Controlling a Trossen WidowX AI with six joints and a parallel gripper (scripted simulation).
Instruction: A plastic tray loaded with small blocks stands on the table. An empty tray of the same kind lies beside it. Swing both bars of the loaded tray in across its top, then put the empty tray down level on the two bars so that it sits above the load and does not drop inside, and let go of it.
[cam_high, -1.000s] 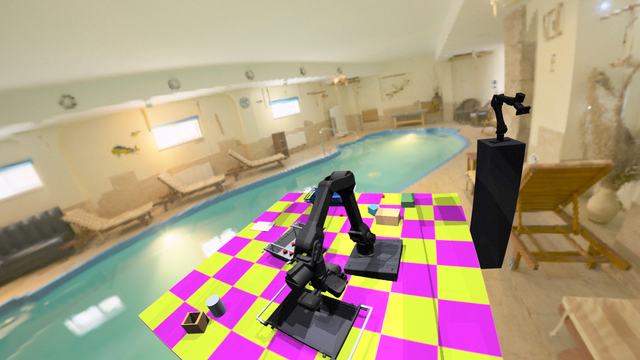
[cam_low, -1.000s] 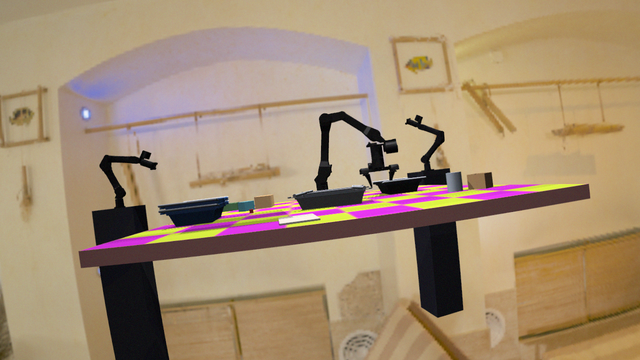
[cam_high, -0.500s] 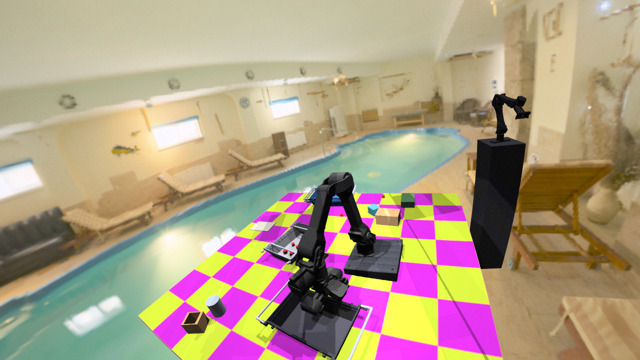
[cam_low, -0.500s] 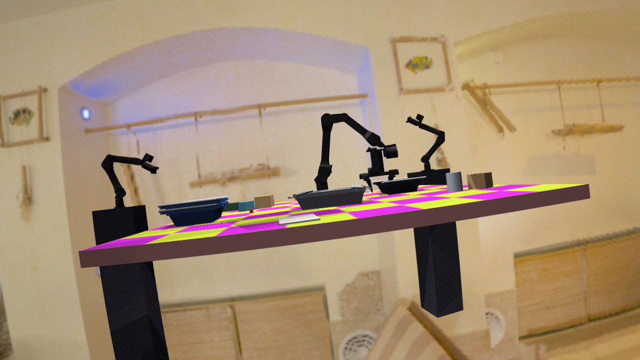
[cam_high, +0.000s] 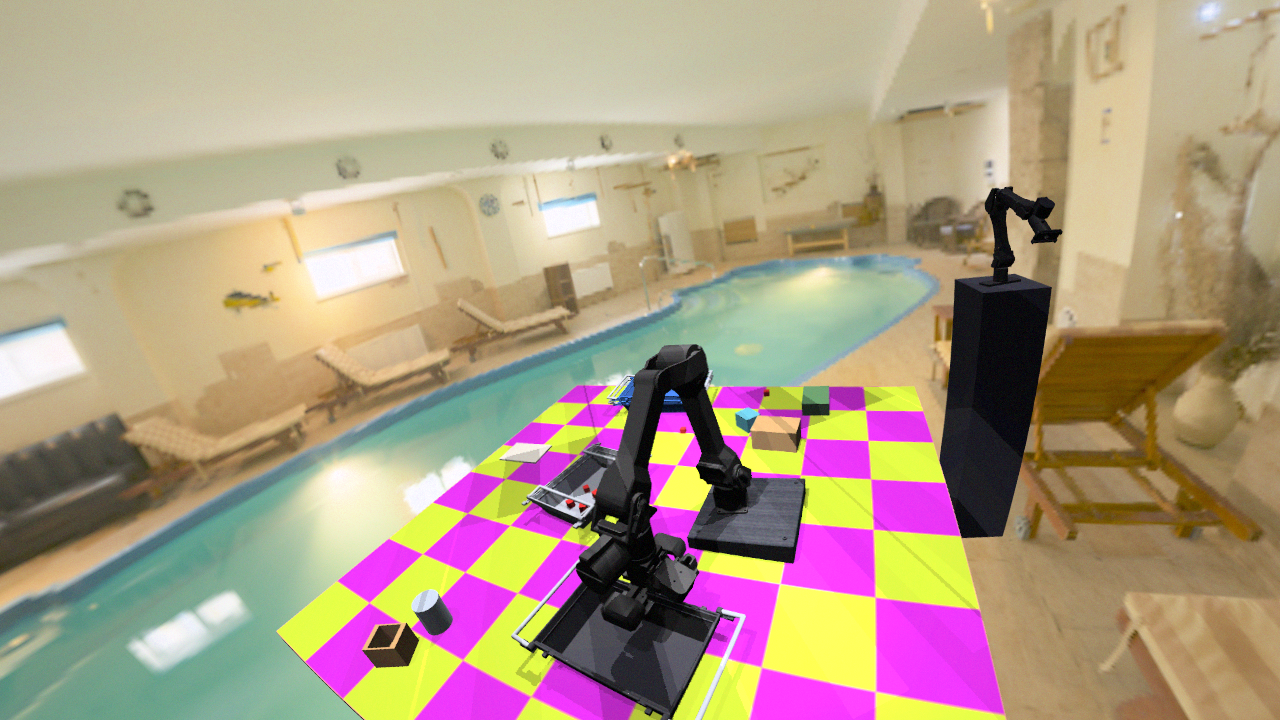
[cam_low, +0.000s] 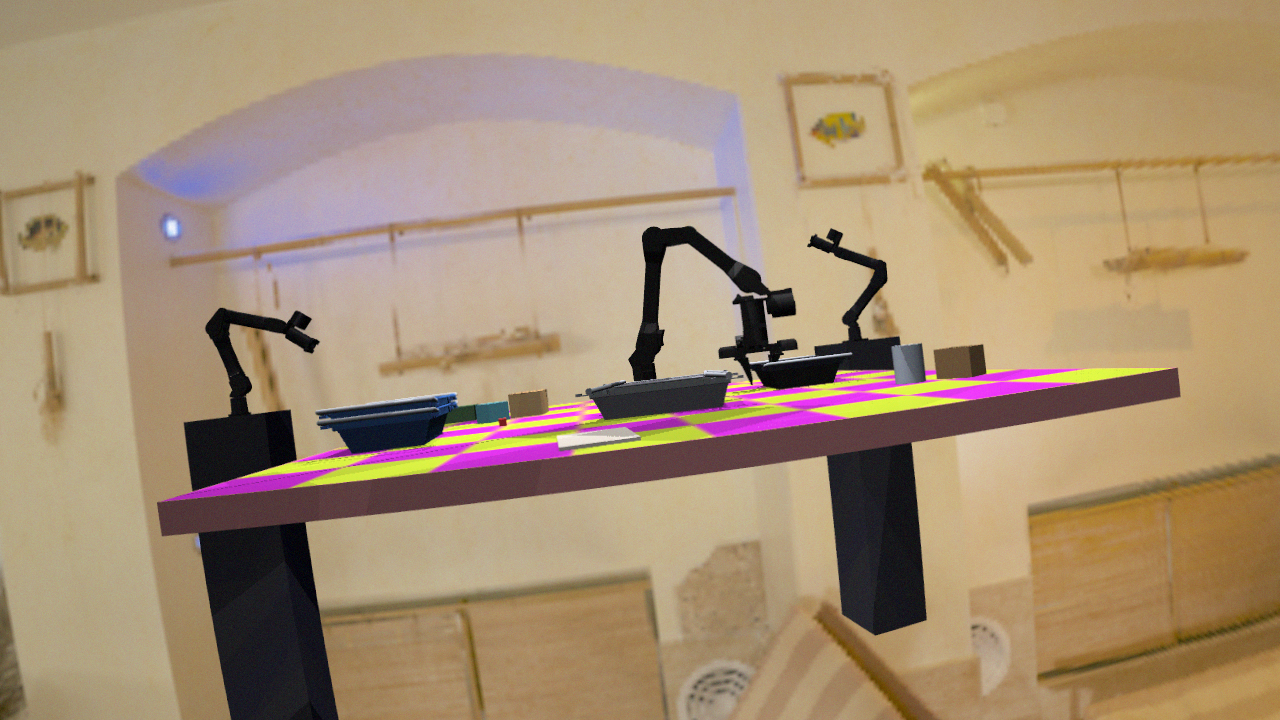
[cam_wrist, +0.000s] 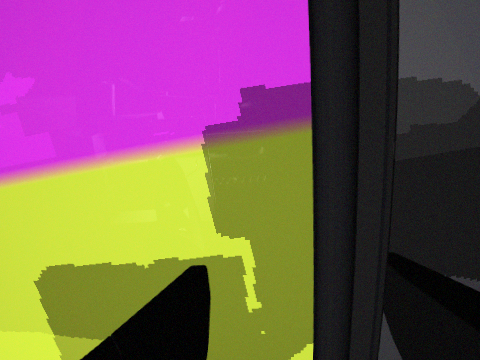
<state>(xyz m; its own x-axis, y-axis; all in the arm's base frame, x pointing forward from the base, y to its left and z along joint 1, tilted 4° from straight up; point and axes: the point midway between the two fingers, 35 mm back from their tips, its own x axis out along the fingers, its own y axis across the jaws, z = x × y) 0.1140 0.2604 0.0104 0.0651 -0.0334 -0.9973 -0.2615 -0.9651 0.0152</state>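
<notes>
Now: gripper tip 80 mm to the right of the dark tray, 30 mm below it and 20 mm short of it. Also, from my gripper tip: grey cylinder: 420 mm ahead, 110 mm to the left, 20 mm above; box: 460 mm ahead, 190 mm to the left; teal cube: 640 mm to the right, 130 mm behind, 10 mm above.
</notes>
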